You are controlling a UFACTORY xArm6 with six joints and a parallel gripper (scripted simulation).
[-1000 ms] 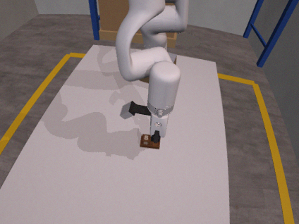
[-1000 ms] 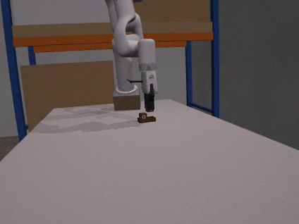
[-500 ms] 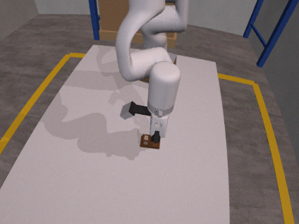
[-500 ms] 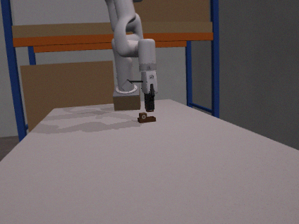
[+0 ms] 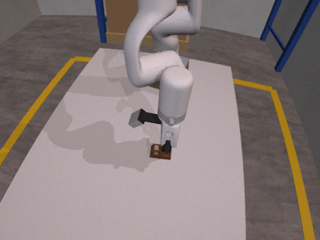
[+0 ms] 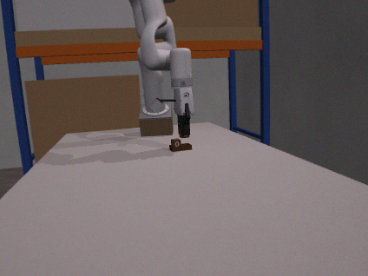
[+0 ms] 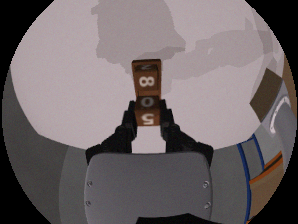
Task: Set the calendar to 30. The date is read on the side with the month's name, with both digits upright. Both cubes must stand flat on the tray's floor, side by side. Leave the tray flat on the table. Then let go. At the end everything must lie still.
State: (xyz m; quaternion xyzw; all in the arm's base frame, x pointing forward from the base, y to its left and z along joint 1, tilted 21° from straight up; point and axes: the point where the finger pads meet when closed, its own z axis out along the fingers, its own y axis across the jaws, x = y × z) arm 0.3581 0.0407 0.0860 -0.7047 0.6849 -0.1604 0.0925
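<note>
Now: the brown calendar tray 60 mm below my hand and 20 mm to the right of it. From my hand the other things lie so: brown digit cube: 10 mm below.
</note>
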